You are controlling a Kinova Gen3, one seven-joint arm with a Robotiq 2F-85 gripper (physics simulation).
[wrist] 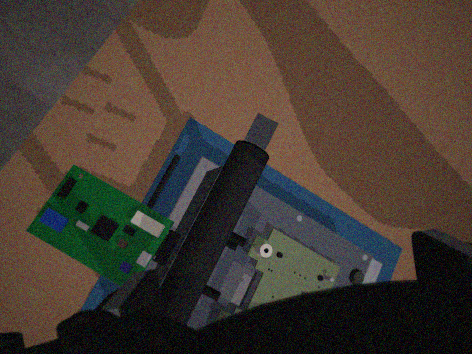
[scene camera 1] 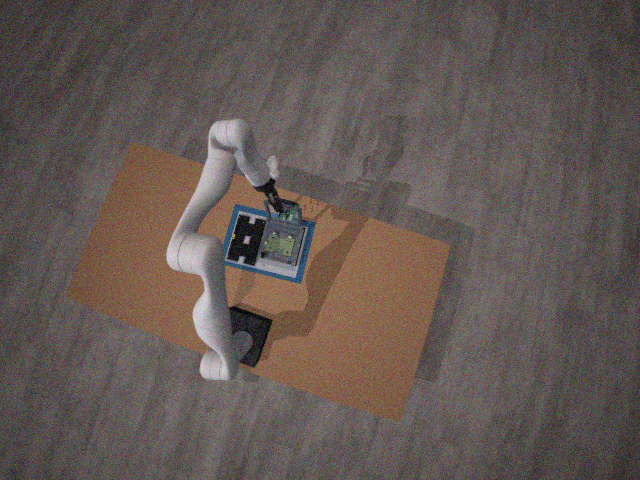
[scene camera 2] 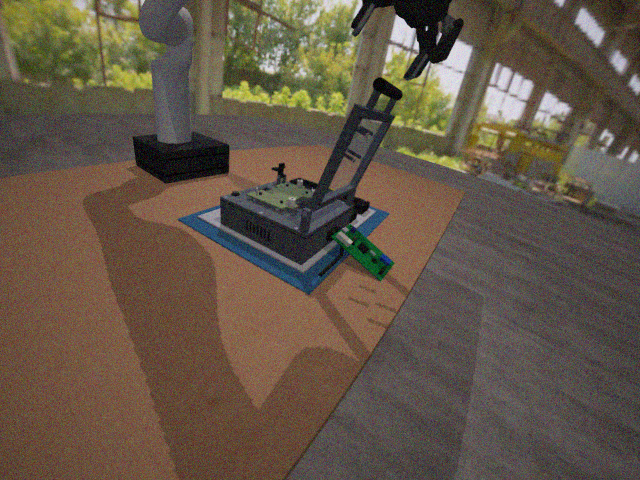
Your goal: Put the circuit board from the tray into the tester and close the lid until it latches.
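Pixels of known places: gripper, between the fingertips: (wrist: 285,279) (scene camera 1: 278,202) (scene camera 2: 382,56); arm's base, origin of its link: (scene camera 1: 241,341) (scene camera 2: 174,139).
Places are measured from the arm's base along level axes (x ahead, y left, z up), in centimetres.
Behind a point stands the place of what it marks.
The grey tester (scene camera 1: 295,256) {x 42.7, y -6.8, z -2.5 cm} (scene camera 2: 258,223) {x 48.0, y -6.8, z -4.2 cm} (wrist: 300,207) {x 45.9, y -9.2, z -8.3 cm} holds a light-green board (scene camera 1: 280,244) {x 45.1, y 1.4, z -1.6 cm} (scene camera 2: 279,197) {x 45.9, y -0.6, z -1.6 cm} (wrist: 305,270) {x 44.8, y -2.4, z -1.6 cm} lying flat on its bed. Its lid (scene camera 2: 338,155) {x 58.6, y -3.9, z 9.3 cm} (wrist: 261,131) {x 59.7, y -2.9, z 15.4 cm} stands open, leaning back, with a black handle (scene camera 2: 387,89) {x 60.7, y 0.7, z 18.0 cm} (wrist: 215,235) {x 59.5, y 3.4, z 19.1 cm} at its top. A bright-green board (scene camera 1: 295,212) (scene camera 2: 368,253) {x 62.7, y 5.3, z -6.8 cm} (wrist: 95,229) {x 62.1, y 5.7, z -6.3 cm} slopes out behind the hinge side. The black tray (scene camera 1: 240,249) {x 36.0, y 19.0, z -6.7 cm} beside the tester shows no board. My gripper (scene camera 1: 281,208) {x 57.5, y 3.6, z 22.3 cm} (scene camera 2: 385,50) {x 57.5, y 3.6, z 22.3 cm} (wrist: 285,279) {x 57.5, y 3.6, z 22.3 cm} is open and empty, above the lid's handle and apart from it in the scene camera 2 view.
Tester and tray stand on a blue-edged mat (scene camera 1: 308,253) {x 46.6, y -11.3, z -8.5 cm} (scene camera 2: 248,250) {x 48.5, y -9.1, z -8.3 cm} (wrist: 320,205) {x 44.0, y -10.9, z -8.3 cm} on the orange-brown table (scene camera 1: 361,310) {x 31.3, y -44.4, z -8.5 cm} (scene camera 2: 170,361) {x 59.4, y -26.9, z -8.5 cm} (wrist: 230,65) {x 61.8, y -16.6, z -8.5 cm}. A small black upright post (scene camera 2: 280,173) {x 38.6, y 6.2, z 0.0 cm} stands at the tester's far side. The arm's black base (scene camera 1: 262,330) {x 7.8, y -6.3, z -0.5 cm} (scene camera 2: 180,160) {x 11.4, y -3.4, z -3.0 cm} is at the opposite table edge.
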